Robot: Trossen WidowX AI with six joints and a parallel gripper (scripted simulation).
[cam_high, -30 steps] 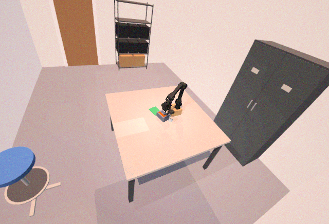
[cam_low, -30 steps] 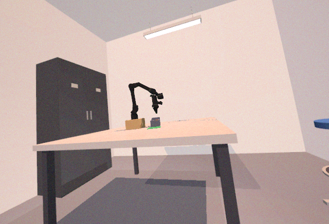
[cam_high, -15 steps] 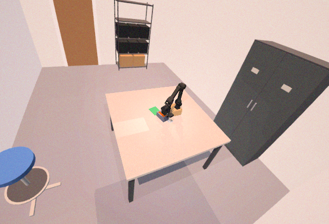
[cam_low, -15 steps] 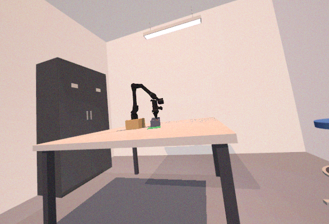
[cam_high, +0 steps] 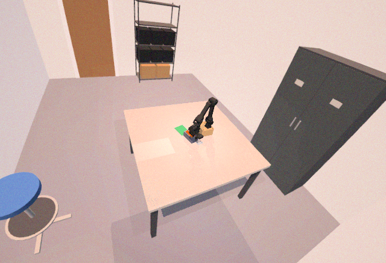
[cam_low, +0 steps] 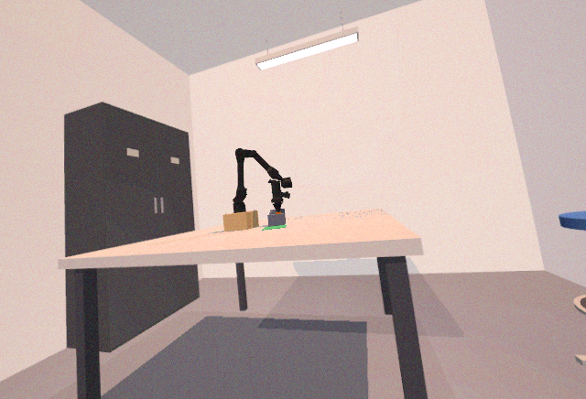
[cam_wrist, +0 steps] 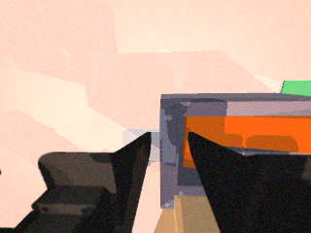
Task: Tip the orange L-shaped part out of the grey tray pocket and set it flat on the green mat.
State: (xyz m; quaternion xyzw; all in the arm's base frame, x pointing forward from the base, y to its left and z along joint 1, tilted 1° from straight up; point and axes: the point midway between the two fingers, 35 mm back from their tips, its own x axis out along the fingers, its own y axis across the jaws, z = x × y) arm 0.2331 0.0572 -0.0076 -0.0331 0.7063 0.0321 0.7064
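Right now my gripper tip is 6 cm to the left of the orange L-shaped part and 1 cm above it. Round my gripper tip: green mat: 22 cm to the right, 7 cm below, 1 cm ahead.
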